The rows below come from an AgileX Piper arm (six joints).
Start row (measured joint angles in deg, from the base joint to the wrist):
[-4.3 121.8 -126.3 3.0 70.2 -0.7]
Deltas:
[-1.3 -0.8 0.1 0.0 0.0 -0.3]
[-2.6 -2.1 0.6 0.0 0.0 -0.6]
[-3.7 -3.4 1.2 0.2 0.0 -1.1]
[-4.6 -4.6 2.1 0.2 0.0 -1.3]
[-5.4 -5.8 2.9 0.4 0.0 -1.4]
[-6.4 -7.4 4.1 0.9 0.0 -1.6]
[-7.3 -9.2 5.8 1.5 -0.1 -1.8]
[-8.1 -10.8 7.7 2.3 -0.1 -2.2]
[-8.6 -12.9 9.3 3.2 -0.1 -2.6]
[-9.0 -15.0 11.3 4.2 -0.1 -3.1]
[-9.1 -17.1 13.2 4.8 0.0 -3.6]
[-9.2 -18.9 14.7 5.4 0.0 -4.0]
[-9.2 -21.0 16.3 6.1 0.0 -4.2]
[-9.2 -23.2 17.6 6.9 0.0 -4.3]
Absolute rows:
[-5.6 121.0 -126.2 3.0 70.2 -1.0]
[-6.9 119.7 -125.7 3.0 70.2 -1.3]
[-8.0 118.4 -125.1 3.2 70.2 -1.8]
[-8.9 117.2 -124.2 3.2 70.2 -2.0]
[-9.7 116.0 -123.4 3.4 70.2 -2.1]
[-10.7 114.4 -122.2 3.9 70.2 -2.3]
[-11.6 112.6 -120.5 4.5 70.1 -2.5]
[-12.4 111.0 -118.6 5.3 70.1 -2.9]
[-12.9 108.9 -117.0 6.2 70.1 -3.3]
[-13.3 106.8 -115.0 7.2 70.1 -3.8]
[-13.4 104.7 -113.1 7.8 70.2 -4.3]
[-13.5 102.9 -111.6 8.4 70.2 -4.7]
[-13.5 100.8 -110.0 9.1 70.2 -4.9]
[-13.5 98.6 -108.7 9.9 70.2 -5.0]

